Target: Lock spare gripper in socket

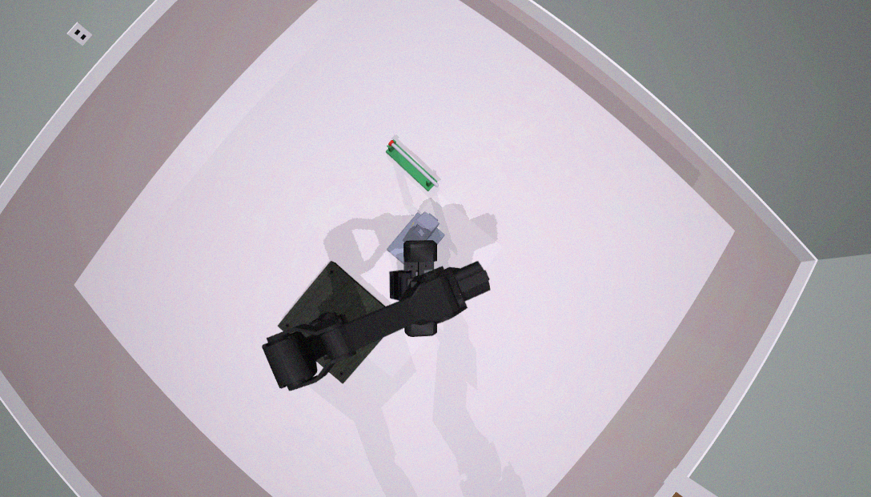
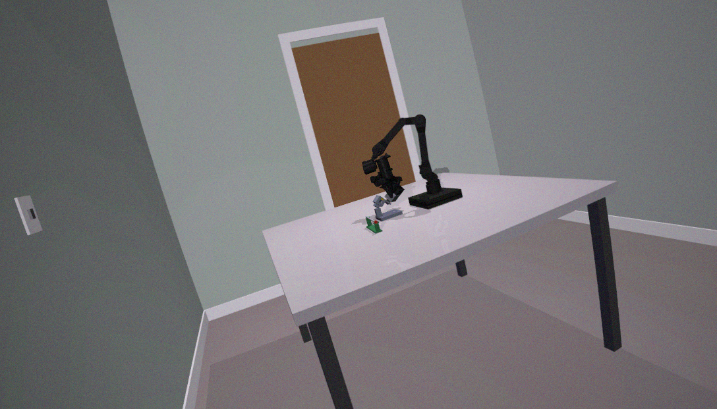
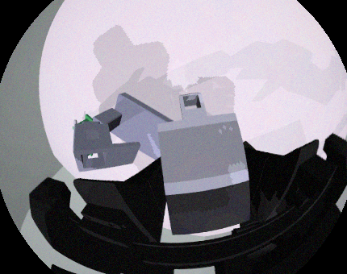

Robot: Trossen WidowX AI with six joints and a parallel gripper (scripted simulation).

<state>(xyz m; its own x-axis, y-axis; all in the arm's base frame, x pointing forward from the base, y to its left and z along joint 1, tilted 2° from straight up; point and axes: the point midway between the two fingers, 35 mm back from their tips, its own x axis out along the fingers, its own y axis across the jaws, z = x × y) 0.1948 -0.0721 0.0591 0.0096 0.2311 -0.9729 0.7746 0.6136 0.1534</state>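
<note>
My gripper tip is 10 mm to the left of the spare gripper and 10 mm below it. Round my gripper tip: mount (100 mm ahead, 60 mm to the left, 10 mm below); green cradle (210 mm ahead, 170 mm to the left, 40 mm below).
</note>
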